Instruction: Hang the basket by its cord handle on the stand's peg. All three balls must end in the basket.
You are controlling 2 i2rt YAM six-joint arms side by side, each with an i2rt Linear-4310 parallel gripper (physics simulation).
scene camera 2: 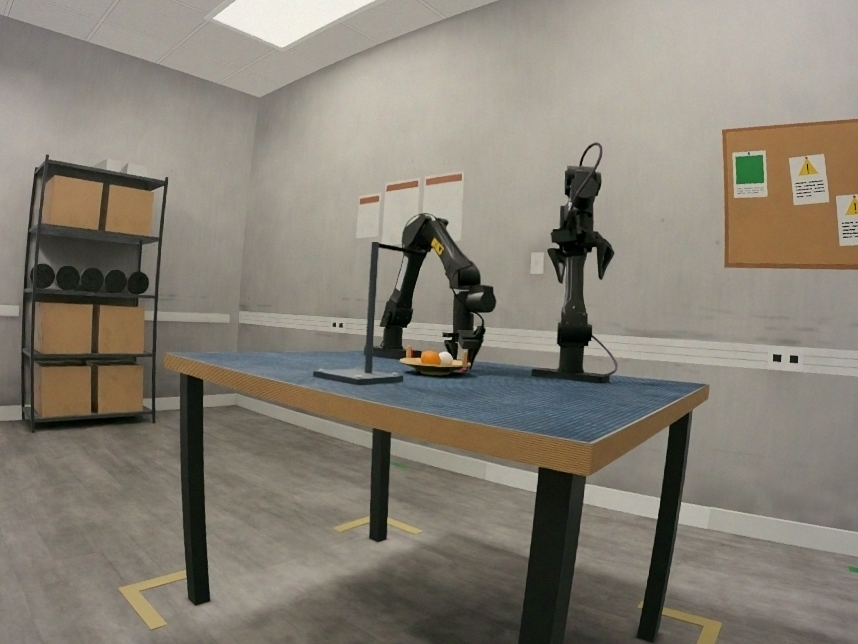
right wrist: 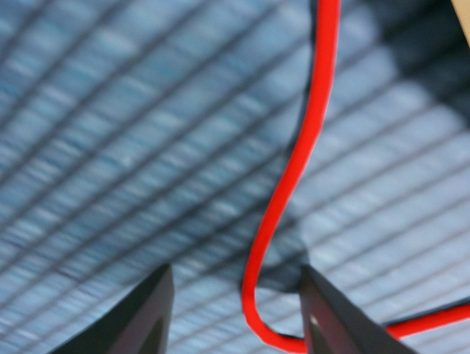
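The basket, a shallow tan bowl with upright posts at its rim, sits on the table. An orange ball and a white ball show in it; I cannot make out a third. Its red cord handle lies in a curve on the mat in the right wrist view. My right gripper is low beside the basket, partly open, with the cord passing between its fingers unclamped. The dark stand is upright left of the basket; its peg is bare. My left gripper is open, high above the table.
The blue ribbed table top has a wooden edge. The stand's flat base lies near the basket's left side. A shelf rack with boxes stands at the far left, away from the table.
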